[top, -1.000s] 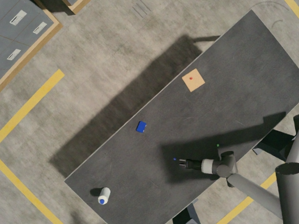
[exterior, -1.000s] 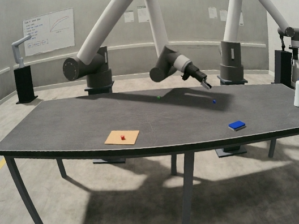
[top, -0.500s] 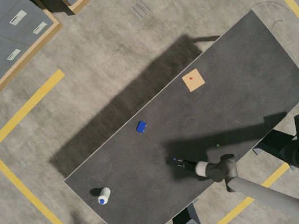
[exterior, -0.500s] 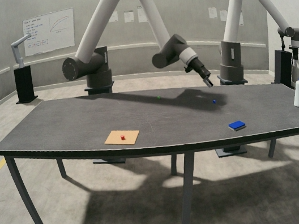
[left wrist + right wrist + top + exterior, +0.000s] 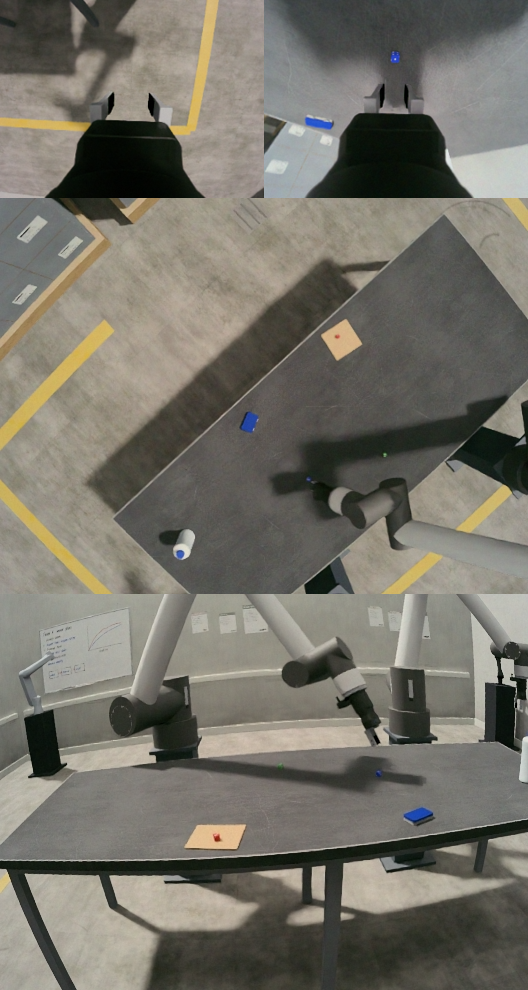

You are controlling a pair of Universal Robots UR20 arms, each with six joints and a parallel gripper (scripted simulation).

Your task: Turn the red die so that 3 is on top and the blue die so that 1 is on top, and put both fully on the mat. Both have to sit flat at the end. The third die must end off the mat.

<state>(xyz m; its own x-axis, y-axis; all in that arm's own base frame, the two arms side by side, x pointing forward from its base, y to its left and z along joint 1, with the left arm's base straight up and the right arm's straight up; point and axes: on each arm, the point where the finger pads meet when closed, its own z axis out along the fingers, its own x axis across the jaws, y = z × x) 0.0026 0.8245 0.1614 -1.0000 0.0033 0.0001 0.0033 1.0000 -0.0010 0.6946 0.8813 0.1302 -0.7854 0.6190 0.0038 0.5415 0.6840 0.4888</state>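
Note:
My right gripper is now 120 mm above the blue die, 10 mm to the right of it and 10 mm short of it. The rest, counted from my right hand: tan mat: 520 mm to the right, 440 mm ahead, 130 mm below; green die: 350 mm to the right, 130 mm behind, 120 mm below; red die: 510 mm to the right, 460 mm ahead, 120 mm below.

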